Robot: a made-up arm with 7 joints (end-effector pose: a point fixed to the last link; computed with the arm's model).
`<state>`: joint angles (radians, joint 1 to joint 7).
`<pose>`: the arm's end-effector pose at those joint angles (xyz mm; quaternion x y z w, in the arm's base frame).
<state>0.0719 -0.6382 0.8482 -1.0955 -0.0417 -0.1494 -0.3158</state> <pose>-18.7 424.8 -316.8 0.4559 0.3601 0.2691 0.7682</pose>
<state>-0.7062 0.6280 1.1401 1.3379 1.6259 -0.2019 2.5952</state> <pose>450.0 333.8 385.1 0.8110 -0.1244 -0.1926 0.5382</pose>
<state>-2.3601 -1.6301 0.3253 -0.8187 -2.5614 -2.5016 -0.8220</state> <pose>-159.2 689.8 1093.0 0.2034 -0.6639 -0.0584 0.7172</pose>
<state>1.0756 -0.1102 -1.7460 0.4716 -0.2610 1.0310 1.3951</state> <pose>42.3 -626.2 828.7 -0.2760 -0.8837 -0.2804 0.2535</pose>
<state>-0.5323 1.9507 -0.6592 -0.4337 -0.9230 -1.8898 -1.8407</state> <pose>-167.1 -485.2 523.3 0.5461 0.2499 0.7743 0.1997</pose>
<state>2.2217 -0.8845 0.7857 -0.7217 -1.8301 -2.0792 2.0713</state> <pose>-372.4 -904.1 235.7 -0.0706 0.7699 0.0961 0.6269</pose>
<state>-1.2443 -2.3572 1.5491 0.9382 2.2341 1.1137 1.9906</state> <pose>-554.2 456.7 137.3 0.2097 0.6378 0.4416 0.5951</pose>
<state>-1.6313 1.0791 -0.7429 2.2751 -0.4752 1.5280 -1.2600</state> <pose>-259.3 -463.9 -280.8 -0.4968 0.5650 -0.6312 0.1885</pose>
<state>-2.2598 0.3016 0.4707 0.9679 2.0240 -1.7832 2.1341</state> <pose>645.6 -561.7 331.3 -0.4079 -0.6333 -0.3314 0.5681</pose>
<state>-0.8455 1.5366 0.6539 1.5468 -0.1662 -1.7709 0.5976</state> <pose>-27.3 -583.2 -64.4 -0.4555 0.0845 0.0737 0.8831</pose>
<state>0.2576 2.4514 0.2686 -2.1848 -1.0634 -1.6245 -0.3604</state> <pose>-815.8 414.1 89.4 -0.2200 0.8075 -0.4020 0.3714</pose>
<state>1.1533 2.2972 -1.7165 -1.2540 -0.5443 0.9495 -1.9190</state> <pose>1.4 157.5 742.6 0.3957 -0.2120 -0.0014 0.8936</pose>
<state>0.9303 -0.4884 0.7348 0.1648 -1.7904 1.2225 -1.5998</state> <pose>610.2 -645.6 -307.1 -0.5103 -0.2182 -0.3243 0.7661</pose>
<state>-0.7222 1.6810 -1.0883 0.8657 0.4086 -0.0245 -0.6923</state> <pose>101.5 -475.5 -234.5 0.2341 0.1289 -0.5964 0.7570</pose>
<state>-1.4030 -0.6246 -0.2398 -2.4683 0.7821 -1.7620 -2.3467</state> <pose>442.2 480.0 -268.6 0.5364 -0.0662 -0.6945 0.4749</pose>
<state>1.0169 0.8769 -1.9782 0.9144 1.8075 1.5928 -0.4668</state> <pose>-177.2 -9.5 468.2 -0.1240 -0.7047 0.6983 0.0192</pose>
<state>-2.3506 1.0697 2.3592 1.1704 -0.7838 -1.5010 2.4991</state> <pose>314.8 -24.7 -3.2 0.0310 -0.1638 0.4008 0.9009</pose>
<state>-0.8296 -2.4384 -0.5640 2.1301 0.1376 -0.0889 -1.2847</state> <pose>-315.1 243.5 -709.1 0.4007 0.3527 -0.8132 0.2318</pose>
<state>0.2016 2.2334 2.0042 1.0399 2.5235 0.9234 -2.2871</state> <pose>-330.8 397.0 -70.3 0.1825 -0.5265 0.8274 0.0701</pose>
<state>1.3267 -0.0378 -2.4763 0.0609 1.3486 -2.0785 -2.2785</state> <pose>-77.5 -180.3 705.9 -0.8601 -0.2478 -0.3326 0.2971</pose>
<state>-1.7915 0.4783 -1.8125 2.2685 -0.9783 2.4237 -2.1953</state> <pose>-113.8 -166.3 -226.2 0.5564 -0.8185 0.1341 0.0499</pose>
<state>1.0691 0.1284 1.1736 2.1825 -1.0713 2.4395 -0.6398</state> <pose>534.3 507.5 120.9 -0.1478 -0.6732 0.3067 0.6564</pose>
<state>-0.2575 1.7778 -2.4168 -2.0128 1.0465 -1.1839 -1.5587</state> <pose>-143.0 -541.8 -22.9 -0.1259 0.6926 0.6906 0.1661</pose>
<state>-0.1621 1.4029 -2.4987 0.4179 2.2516 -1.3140 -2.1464</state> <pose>47.3 -480.0 -212.2 0.4534 -0.3644 -0.1840 0.7924</pose>
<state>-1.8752 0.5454 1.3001 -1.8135 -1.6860 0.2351 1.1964</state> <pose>180.5 -371.2 378.3 -0.6623 0.1026 0.1421 0.7284</pose>
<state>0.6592 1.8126 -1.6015 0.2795 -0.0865 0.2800 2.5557</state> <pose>-217.8 -370.6 773.5 -0.6438 0.5817 -0.4525 0.2057</pose>
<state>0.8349 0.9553 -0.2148 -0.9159 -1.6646 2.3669 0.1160</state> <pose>919.9 69.9 685.3 0.9460 -0.1017 -0.2426 0.1896</pose>
